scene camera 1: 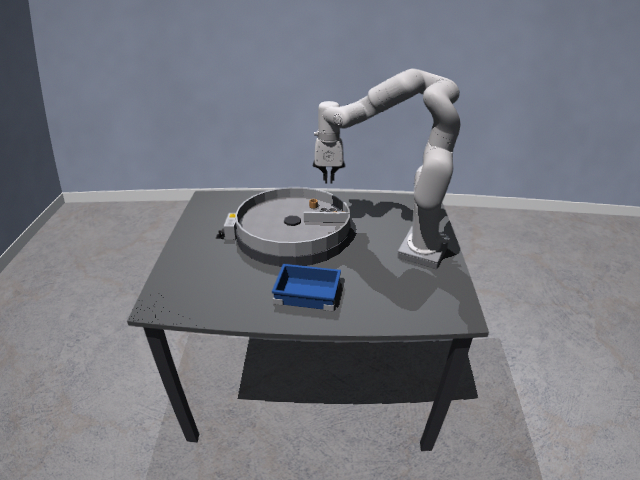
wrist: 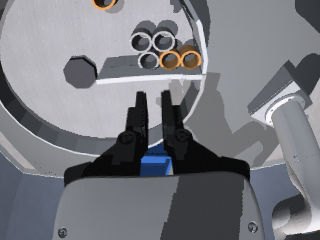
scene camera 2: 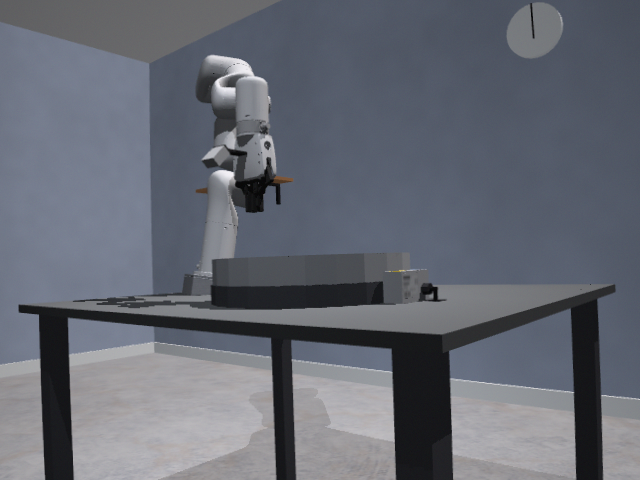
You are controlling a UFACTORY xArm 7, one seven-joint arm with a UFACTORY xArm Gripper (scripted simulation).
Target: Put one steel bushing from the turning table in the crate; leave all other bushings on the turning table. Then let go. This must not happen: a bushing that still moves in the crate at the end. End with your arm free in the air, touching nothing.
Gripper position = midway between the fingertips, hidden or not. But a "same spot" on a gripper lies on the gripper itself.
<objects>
my gripper: scene camera 1 328, 182; wrist; scene camera 2
same spot on my gripper: [wrist: 119, 160] = [scene camera 2: 255, 183]
</objects>
